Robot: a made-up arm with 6 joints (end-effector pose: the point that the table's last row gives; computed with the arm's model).
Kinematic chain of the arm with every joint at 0, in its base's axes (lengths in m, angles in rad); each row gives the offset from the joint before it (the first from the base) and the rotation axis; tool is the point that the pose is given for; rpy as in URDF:
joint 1: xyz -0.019 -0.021 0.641 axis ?
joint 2: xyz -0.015 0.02 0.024 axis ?
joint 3: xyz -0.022 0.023 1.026 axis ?
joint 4: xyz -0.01 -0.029 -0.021 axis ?
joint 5: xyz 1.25 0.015 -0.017 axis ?
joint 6: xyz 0 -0.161 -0.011 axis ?
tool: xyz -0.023 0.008 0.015 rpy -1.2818 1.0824 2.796
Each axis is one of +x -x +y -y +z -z.
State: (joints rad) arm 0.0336 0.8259 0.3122 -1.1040 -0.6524 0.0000
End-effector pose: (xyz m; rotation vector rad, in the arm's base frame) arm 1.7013 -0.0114 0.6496 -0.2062 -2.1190 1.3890
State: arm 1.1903 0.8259 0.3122 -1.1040 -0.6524 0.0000
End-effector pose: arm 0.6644 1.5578 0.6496 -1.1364 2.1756 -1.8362
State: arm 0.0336 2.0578 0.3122 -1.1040 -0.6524 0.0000
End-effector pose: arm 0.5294 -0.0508 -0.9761 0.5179 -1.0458 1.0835
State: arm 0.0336 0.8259 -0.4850 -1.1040 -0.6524 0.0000
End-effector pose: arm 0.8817 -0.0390 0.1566 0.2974 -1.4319 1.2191
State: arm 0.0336 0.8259 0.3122 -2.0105 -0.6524 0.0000
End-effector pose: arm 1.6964 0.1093 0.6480 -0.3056 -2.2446 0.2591
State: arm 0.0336 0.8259 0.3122 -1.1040 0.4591 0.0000
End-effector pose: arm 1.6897 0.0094 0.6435 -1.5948 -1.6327 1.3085
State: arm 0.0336 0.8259 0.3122 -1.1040 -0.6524 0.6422
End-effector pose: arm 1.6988 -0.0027 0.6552 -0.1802 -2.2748 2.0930
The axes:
joint 1: +z
joint 2: +y
joint 3: -y
joint 4: -x
joint 5: -y
joint 6: -x

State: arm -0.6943 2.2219 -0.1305 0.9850 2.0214 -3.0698
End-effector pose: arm -0.0913 -0.0830 -0.9086 -0.0251 -1.3393 -1.3366
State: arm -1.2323 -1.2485 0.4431 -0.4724 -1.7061 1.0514
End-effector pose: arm -0.4729 0.9546 2.2017 0.8618 -0.3739 -2.8518
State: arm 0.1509 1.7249 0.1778 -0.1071 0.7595 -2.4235
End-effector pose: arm 0.9399 -0.0190 -0.7074 -0.8138 -1.4026 0.0209
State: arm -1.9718 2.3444 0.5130 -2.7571 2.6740 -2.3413
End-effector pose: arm 0.0041 -0.4007 -1.2430 1.5201 -2.4585 -1.1117
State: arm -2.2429 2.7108 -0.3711 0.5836 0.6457 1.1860
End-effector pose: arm 0.3835 0.6718 -0.3473 -0.5732 -2.1466 1.5053
